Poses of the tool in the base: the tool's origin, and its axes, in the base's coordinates. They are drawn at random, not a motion.
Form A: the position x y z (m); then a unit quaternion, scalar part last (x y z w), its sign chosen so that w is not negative.
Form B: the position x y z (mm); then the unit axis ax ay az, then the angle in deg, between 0 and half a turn. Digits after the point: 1 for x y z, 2 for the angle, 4 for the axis.
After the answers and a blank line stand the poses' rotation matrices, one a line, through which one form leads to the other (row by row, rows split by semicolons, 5 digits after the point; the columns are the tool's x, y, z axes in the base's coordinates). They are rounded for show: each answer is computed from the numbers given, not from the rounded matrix.
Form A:
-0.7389 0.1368 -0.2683 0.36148 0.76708 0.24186 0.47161
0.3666 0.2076 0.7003 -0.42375 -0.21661 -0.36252 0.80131
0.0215 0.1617 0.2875 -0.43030 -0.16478 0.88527 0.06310
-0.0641 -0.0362 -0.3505 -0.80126 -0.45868 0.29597 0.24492
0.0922 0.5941 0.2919 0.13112 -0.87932 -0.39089 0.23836
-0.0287 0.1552 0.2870 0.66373 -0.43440 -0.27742 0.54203
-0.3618 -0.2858 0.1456 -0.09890 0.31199 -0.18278 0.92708
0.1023 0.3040 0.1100 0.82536 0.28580 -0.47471 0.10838
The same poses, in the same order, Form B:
-738.9 136.8 -268.3 0.4099 0.8699 0.2743 123.72
366.6 207.6 700.3 -0.7083 -0.3621 -0.6060 73.49
21.5 161.7 287.5 -0.4312 -0.1651 0.8870 172.76
-64.1 -36.2 -350.5 -0.8264 -0.4731 0.3053 151.65
92.2 594.1 291.9 0.1350 -0.9054 -0.4025 152.42
-28.7 155.2 287.0 0.7898 -0.5169 -0.3301 114.36
-361.8 -285.8 145.6 -0.2638 0.8323 -0.4876 44.03
102.3 304.0 110.0 0.8303 0.2875 -0.4775 167.56

-0.29383 0.32644 0.89839; 0.78270 0.62167 0.03010; -0.54867 0.71201 -0.43817
0.64332 0.76456 -0.03991; -0.39740 0.37803 0.83616; 0.65438 -0.52206 0.54703
-0.62172 0.03009 -0.78266; 0.25353 -0.93773 -0.23745; -0.74107 -0.34606 0.57538
0.40402 0.59007 -0.69899; 0.88003 -0.45925 0.12098; -0.24962 -0.66401 -0.70483
-0.85199 -0.04425 -0.52169; -0.41694 0.66003 0.62492; 0.31668 0.74994 -0.58078
0.46867 -0.27591 -0.83918; -0.87739 -0.03500 -0.47850; 0.10265 0.96055 -0.25848
0.73851 0.27719 0.61463; -0.40061 0.91362 0.06933; -0.54232 -0.29743 0.78576
0.38594 0.57468 -0.72167; 0.36888 -0.81314 -0.45025; -0.84557 -0.09244 -0.52581

